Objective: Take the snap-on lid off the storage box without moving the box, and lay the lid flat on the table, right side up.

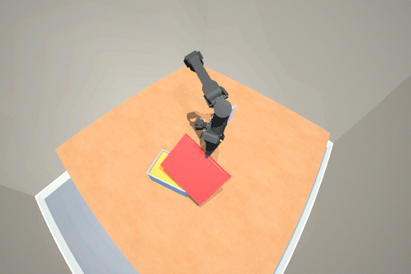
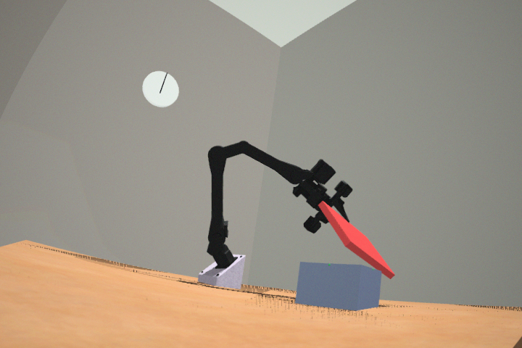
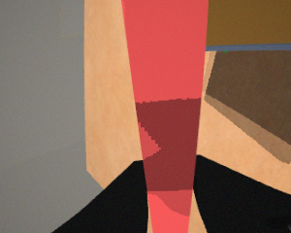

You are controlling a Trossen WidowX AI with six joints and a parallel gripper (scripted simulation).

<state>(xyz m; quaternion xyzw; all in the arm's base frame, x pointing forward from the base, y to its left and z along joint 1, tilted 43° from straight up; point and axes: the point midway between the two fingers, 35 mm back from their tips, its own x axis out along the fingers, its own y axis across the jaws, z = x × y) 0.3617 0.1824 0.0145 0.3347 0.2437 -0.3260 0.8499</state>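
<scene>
Now: gripper tip 6 cm short of the red lid, 5 cm above it and 2 cm to the left of it. From my gripper tip the other things lie so: blue-grey storage box 18 cm below, 13 cm to the right, 8 cm ahead.
</scene>
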